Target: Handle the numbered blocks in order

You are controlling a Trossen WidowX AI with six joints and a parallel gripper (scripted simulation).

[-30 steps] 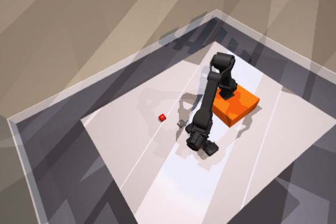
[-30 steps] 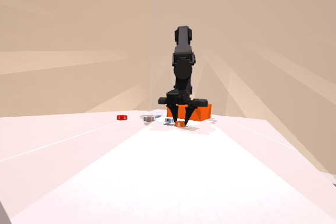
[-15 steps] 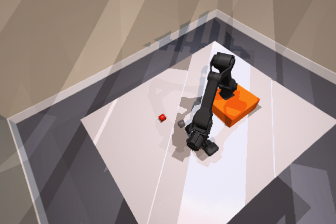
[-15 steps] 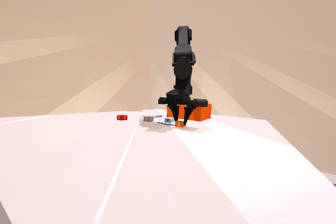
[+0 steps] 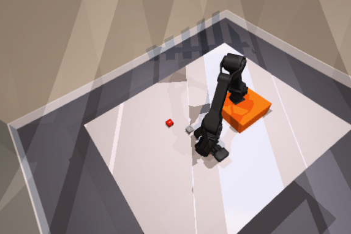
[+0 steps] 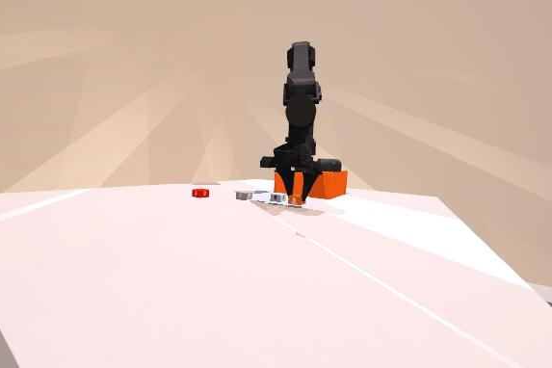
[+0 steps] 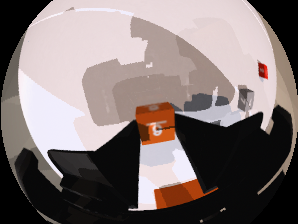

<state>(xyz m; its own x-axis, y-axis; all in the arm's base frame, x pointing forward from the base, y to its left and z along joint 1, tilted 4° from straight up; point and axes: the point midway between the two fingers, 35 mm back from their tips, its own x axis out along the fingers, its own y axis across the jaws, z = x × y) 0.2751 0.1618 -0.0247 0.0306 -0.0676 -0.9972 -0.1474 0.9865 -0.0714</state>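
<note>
Now: gripper tip 3 cm short of the grey block, 16 cm to the left of it and 1 cm above it. From my gripper tip the other things lie so: red block (10 cm ahead, 25 cm to the right, 1 cm below); then orange block (right at my gripper tip); then white block (4 cm behind, 9 cm to the right, 1 cm below).
</note>
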